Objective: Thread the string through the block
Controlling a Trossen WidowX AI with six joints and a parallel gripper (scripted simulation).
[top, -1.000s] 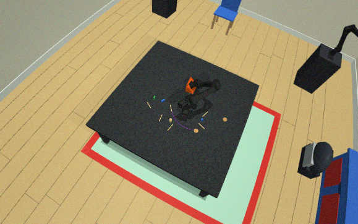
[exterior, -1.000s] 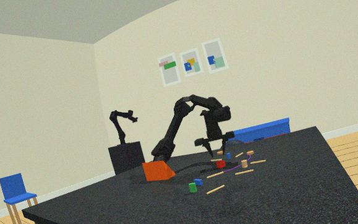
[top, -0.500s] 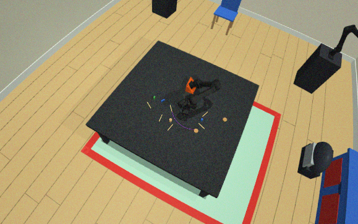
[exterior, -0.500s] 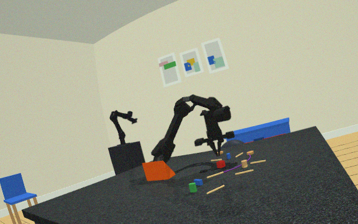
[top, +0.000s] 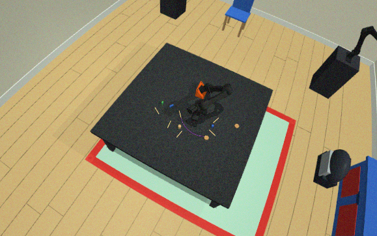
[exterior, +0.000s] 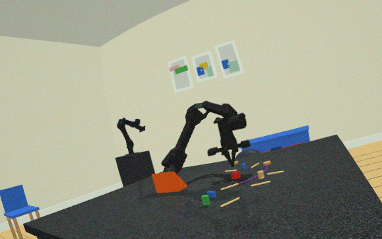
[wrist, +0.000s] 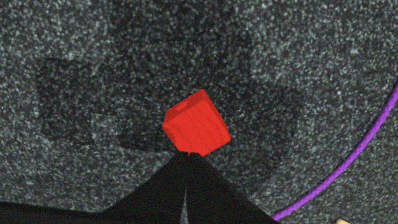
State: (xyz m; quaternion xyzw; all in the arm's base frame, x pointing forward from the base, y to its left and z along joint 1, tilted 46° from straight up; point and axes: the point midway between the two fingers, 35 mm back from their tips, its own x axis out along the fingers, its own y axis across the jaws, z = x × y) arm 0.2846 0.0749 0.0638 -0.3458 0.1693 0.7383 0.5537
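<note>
Now: gripper tip 40 mm above the red block. Also, from my gripper tip: tan wooden block 150 mm ahead, 70 mm to the right, 40 mm below; then green cylinder 330 mm to the right, 40 mm below, 30 mm ahead.
</note>
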